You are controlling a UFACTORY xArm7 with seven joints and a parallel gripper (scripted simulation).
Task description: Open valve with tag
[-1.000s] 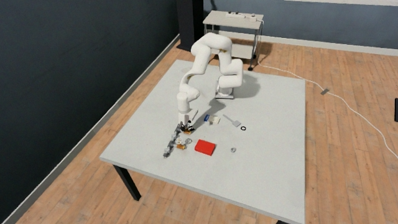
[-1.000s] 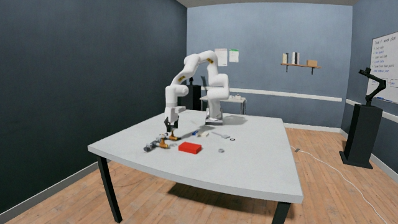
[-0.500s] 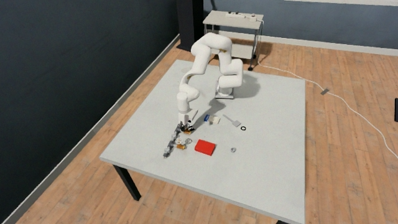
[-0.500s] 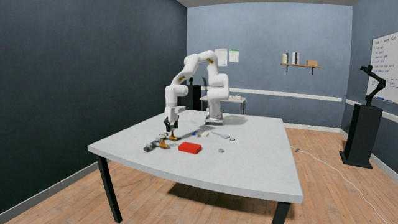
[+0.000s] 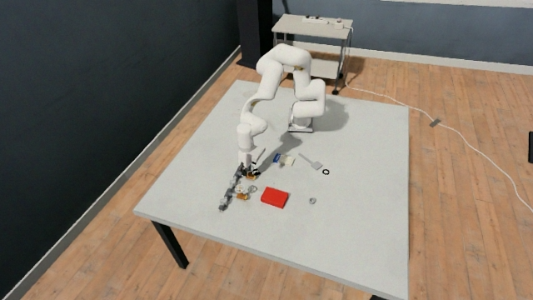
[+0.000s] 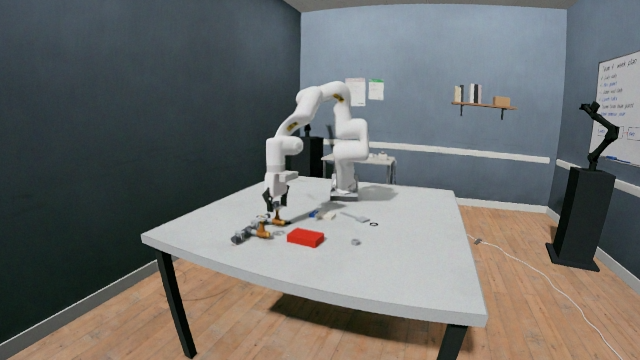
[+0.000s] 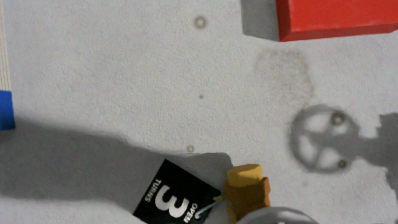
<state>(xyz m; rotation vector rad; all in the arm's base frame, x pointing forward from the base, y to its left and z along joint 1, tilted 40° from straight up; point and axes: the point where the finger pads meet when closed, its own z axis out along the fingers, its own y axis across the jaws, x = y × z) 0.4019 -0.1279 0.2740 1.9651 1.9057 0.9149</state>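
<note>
The black tag is 90 mm below my hand, 40 mm behind it and 10 mm to the right of it. Also, from my hand: red block: 180 mm to the left, 70 mm below, 40 mm ahead; grey nut: 350 mm to the left, 80 mm below, 40 mm behind; blue box: 210 mm behind, 90 mm to the left, 80 mm below.
</note>
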